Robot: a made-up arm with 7 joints.
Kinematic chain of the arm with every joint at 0, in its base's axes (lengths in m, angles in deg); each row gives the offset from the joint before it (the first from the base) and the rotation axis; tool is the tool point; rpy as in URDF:
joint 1: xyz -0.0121 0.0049 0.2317 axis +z
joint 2: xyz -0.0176 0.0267 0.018 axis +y
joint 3: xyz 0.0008 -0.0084 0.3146 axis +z
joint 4: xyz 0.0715 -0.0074 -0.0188 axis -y
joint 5: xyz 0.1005 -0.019 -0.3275 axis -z
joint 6: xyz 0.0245 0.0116 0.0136 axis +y
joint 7: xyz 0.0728 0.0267 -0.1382 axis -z
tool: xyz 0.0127 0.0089 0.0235 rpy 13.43 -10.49 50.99
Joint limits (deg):
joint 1: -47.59..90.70
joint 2: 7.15..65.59
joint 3: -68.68..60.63
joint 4: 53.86..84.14
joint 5: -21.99..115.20
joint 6: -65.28..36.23
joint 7: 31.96..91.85
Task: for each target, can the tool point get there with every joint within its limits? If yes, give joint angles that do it. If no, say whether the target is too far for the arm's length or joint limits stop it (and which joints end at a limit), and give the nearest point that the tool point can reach.
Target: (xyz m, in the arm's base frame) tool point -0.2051 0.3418 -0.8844
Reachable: no: too far | nearest point -0.1113 0.3463 -0.1703 | short by 0.720 m
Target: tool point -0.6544 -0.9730 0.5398
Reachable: no: too far | nearest point -0.2332 -0.5282 0.4978 | short by 0.614 m
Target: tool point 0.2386 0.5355 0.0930
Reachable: yes | joints 65.61 52.86 0.86 62.69 14.98 -46.60 42.51
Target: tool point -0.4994 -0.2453 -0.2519
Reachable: no: joint limits stop it (at a limit: joint 1, joint 2, joint 4, joint 5) | nearest point -0.1582 -0.4057 0.0229 | short by 0.467 m
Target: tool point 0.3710 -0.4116 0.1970
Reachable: yes | joints -35.53 26.71 -9.10 57.27 38.18 14.77 47.68
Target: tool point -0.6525 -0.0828 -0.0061
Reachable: no: joint limits stop it (at a limit: joint 1, joint 2, joint 3, joint 4, joint 5, joint 6, joint 7) | nearest point -0.4851 0.1827 0.0861 | short by 0.327 m
